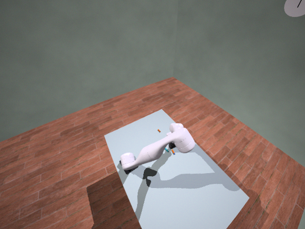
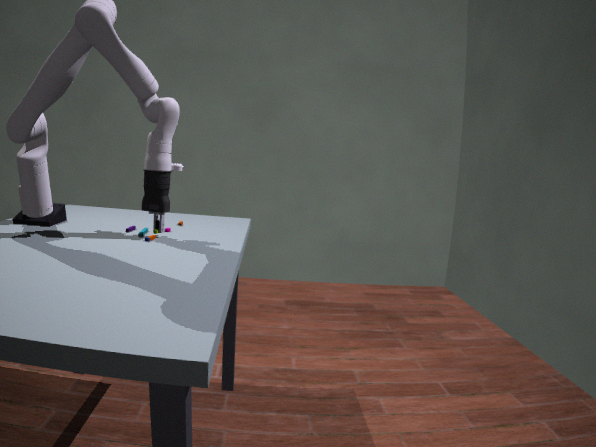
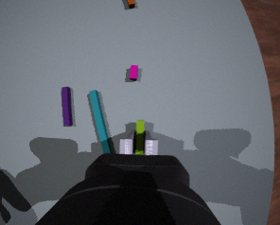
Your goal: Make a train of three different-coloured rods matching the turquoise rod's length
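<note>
Right now the lime rod is 10 mm below my hand. The rest, counted from my hand: turquoise rod (50 mm behind, 30 mm to the left, 30 mm below); then blue rod (20 mm behind, 70 mm to the right, 30 mm below); then magenta rod (10 mm ahead, 90 mm to the left, 30 mm below).
</note>
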